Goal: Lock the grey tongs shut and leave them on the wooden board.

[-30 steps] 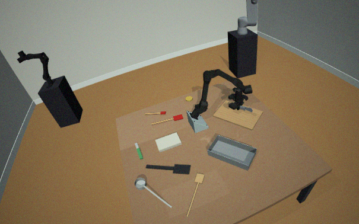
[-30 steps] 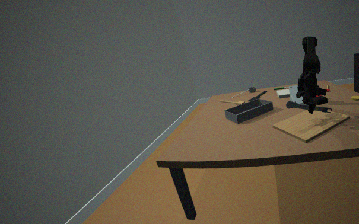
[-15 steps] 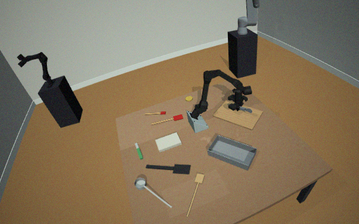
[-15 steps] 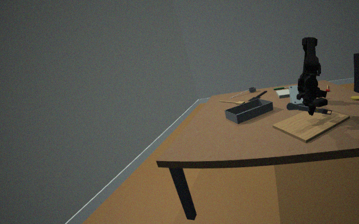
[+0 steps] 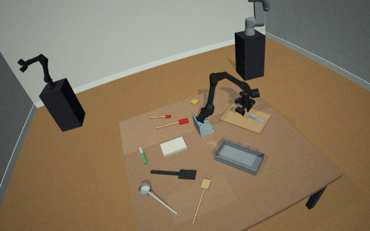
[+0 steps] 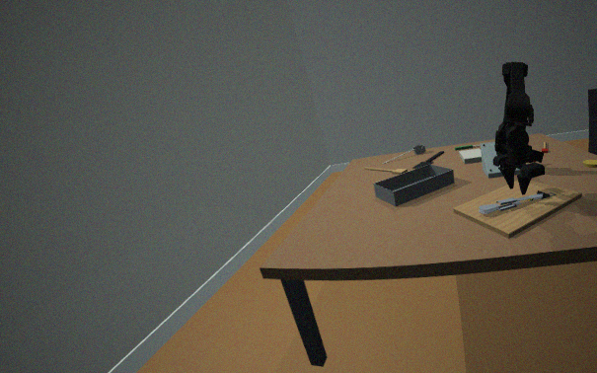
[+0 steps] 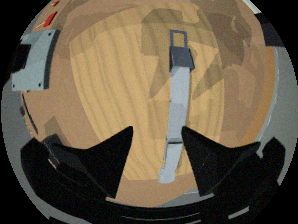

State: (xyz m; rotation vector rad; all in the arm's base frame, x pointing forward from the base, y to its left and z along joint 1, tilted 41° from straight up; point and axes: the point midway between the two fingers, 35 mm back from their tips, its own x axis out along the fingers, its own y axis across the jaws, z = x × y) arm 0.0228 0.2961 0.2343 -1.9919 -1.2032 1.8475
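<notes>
Right now the wooden board is 40 mm below my gripper tip. Also, from my gripper tip: black spatula (340 mm ahead, 660 mm to the right, 40 mm below); grey roasting tin (370 mm ahead, 210 mm to the right, 20 mm below); white block (100 mm ahead, 630 mm to the right, 30 mm below).
</notes>
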